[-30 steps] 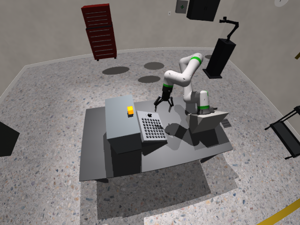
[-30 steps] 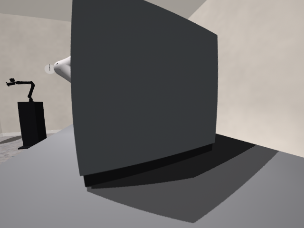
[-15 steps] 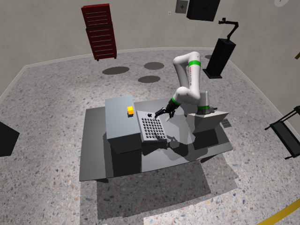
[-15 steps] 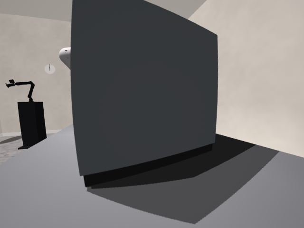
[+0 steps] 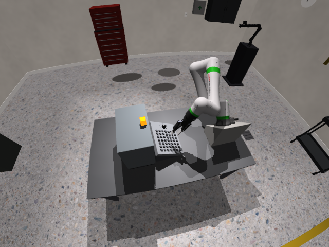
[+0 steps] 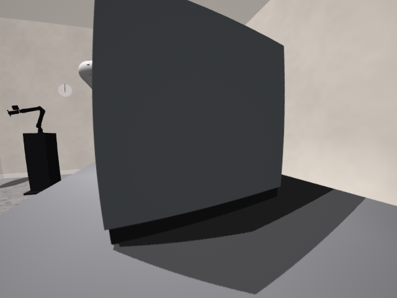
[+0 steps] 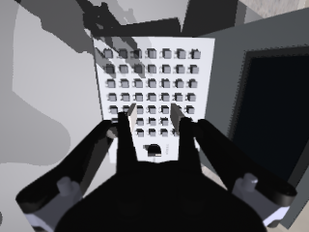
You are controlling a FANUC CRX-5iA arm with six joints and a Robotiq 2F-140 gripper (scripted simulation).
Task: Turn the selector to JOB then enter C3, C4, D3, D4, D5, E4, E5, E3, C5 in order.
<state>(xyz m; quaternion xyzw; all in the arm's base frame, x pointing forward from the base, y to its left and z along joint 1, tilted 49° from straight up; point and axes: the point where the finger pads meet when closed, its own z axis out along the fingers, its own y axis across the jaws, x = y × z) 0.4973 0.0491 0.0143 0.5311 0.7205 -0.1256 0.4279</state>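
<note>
Now: hand 60 mm short of the key, 40 mm to the right of it and 120 mm above it. Also, from my hand: white keypad panel 90 mm ahead, 40 mm to the right, 160 mm below; black selector knob 80 mm ahead, 150 mm to the right, 110 mm below.
</note>
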